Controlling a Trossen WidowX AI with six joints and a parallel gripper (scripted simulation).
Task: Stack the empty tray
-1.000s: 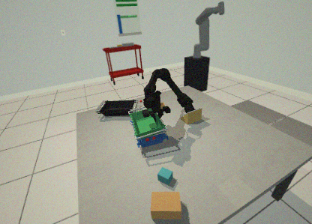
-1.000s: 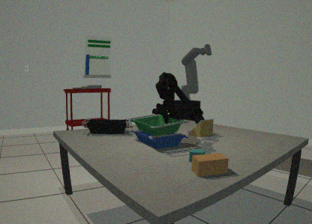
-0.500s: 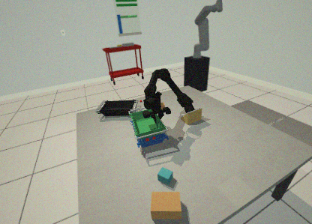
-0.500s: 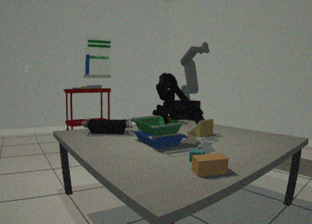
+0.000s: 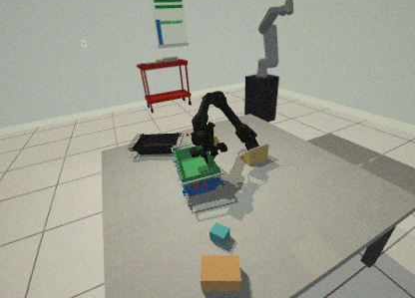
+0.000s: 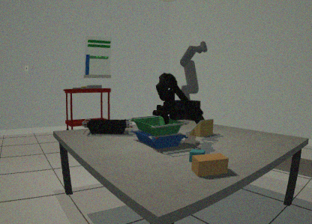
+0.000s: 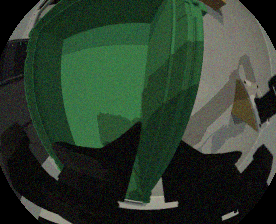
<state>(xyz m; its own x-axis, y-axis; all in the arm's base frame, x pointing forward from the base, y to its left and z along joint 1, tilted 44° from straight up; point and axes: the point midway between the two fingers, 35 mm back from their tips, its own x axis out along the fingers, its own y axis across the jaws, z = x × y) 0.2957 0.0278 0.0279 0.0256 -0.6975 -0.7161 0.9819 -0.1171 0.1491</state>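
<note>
The green tray is 70 mm ahead of my gripper tip, 30 mm above it and 20 mm to the right of it. Also, from my gripper tip: yellow piece 380 mm to the right, 110 mm behind, 70 mm below; then teal cube 360 mm to the left, 150 mm ahead, 60 mm below; then brown block 290 mm to the right, 190 mm behind, 70 mm below.
</note>
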